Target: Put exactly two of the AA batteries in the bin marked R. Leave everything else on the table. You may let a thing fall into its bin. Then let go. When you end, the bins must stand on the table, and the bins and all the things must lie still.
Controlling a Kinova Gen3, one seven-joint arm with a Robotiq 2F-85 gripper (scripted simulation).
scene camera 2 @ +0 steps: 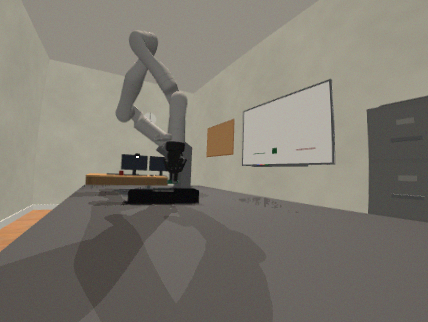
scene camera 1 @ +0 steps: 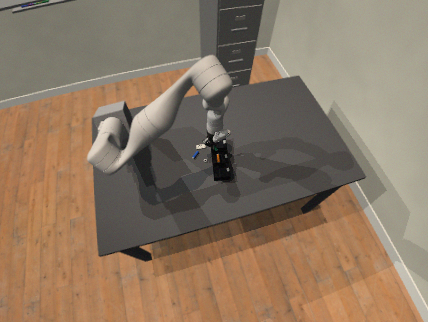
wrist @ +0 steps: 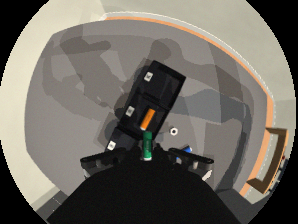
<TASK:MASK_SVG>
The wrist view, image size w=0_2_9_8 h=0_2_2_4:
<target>gripper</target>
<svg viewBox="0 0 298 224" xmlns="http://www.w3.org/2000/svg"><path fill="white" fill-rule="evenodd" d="M46 219L50 224L241 224L207 184L214 165L213 159L177 148L169 148L168 151L164 151L155 140L151 141L150 161L143 160L143 140L135 143L134 147L131 148L131 150L139 151L126 151L126 148L119 147L81 158L80 163L85 180Z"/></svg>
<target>black bin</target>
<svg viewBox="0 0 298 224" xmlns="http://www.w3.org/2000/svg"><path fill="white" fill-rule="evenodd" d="M187 77L153 60L137 86L136 92L130 100L118 126L114 128L104 152L119 147L125 147L126 151L134 147L135 143L143 140L144 131L151 131L152 140L155 140ZM153 109L155 112L145 130L141 130L139 127L149 108Z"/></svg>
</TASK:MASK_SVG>
